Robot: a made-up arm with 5 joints.
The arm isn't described. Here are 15 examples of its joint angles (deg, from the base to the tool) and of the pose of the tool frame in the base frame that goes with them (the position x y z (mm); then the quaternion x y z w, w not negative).
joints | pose
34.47 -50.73 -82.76 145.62 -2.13 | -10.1 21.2 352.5 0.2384 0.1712 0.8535 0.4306
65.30 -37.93 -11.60 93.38 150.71 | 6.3 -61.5 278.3 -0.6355 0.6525 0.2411 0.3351
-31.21 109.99 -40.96 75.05 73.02 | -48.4 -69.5 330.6 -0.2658 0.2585 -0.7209 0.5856
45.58 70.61 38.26 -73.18 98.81 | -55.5 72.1 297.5 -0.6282 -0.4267 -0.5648 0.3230
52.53 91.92 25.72 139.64 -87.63 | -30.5 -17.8 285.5 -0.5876 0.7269 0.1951 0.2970
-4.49 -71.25 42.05 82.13 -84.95 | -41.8 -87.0 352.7 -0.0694 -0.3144 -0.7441 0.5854
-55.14 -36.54 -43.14 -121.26 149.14 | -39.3 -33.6 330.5 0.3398 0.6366 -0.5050 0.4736
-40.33 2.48 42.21 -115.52 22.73 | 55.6 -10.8 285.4 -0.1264 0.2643 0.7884 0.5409
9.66 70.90 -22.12 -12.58 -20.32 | 3.8 -72.3 232.3 -0.0120 0.5815 0.1483 0.7998
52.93 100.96 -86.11 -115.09 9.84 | -73.5 31.0 293.1 -0.1737 -0.6287 -0.7236 0.2256
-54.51 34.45 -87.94 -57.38 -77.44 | 61.0 -47.8 305.9 -0.7276 0.5867 0.2466 0.2561
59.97 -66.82 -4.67 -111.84 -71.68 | -26.9 -86.8 368.8 -0.3776 -0.6716 0.0823 0.6321
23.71 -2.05 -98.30 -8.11 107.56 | -32.4 -55.0 338.3 0.4724 0.2093 -0.6913 0.5051
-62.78 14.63 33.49 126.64 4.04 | -59.1 -71.3 296.0 0.0224 -0.3580 -0.8461 0.3944
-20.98 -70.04 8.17 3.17 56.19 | 5.0 -94.9 390.2 0.2545 -0.4087 0.1499 0.8636
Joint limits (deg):
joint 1: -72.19..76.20
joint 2: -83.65..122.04
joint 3: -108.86..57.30
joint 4: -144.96..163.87
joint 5: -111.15..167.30
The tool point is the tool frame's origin. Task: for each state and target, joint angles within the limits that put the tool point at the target. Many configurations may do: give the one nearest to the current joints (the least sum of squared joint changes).
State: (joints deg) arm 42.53 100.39 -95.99 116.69 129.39
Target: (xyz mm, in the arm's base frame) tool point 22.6 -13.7 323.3
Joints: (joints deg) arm 63.25 79.23 -108.86 145.46 150.72
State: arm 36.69 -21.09 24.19 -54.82 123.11
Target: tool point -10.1 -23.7 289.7
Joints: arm 34.32 -10.13 -7.12 -71.35 150.62
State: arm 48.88 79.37 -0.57 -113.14 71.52
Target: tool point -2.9 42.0 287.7
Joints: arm 56.44 24.44 -9.31 -120.88 66.89
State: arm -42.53 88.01 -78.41 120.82 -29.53
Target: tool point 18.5 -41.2 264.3
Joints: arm -72.19 122.04 -61.62 106.87 -64.45
